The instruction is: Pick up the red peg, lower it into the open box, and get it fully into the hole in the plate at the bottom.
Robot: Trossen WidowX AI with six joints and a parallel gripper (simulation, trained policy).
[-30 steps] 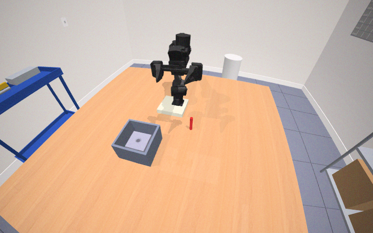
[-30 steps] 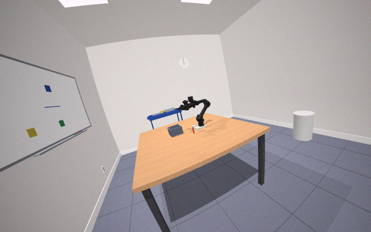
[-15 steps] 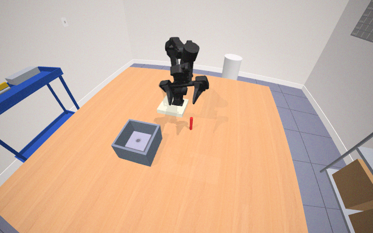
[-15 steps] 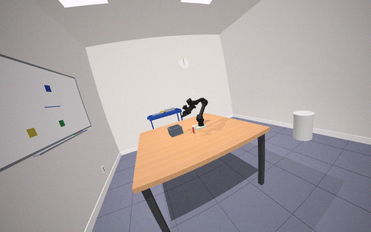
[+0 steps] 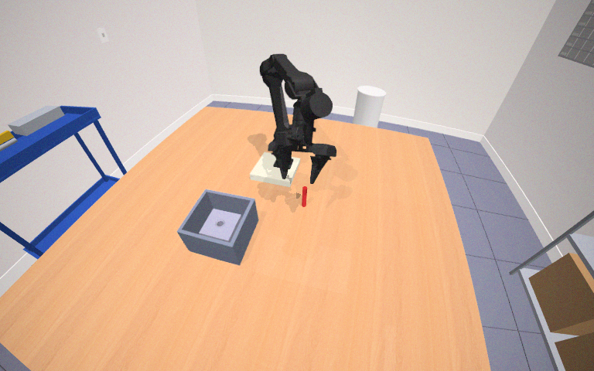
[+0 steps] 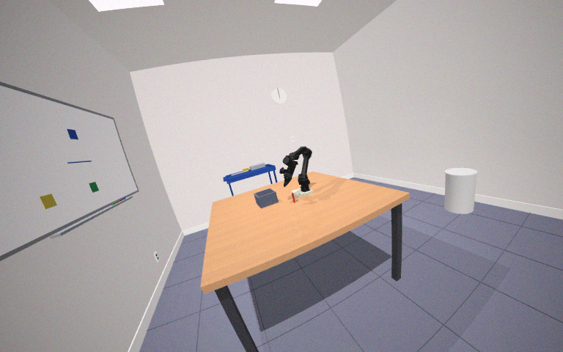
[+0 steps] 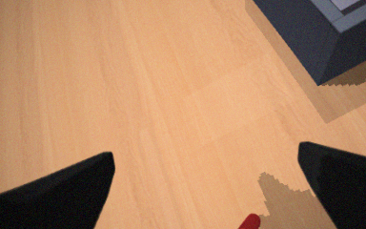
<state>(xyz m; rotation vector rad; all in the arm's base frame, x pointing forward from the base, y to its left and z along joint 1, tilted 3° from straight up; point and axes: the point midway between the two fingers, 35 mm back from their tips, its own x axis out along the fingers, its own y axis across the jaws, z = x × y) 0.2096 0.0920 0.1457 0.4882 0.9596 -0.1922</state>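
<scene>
Now: gripper tip 11 cm above the red peg, 5 cm past it and 1 cm to the right of it. Also, from my gripper tip: pale plate 19 cm to the right, 12 cm ahead, 10 cm below; then grey box 19 cm to the right, 12 cm below, 12 cm ahead.
</scene>
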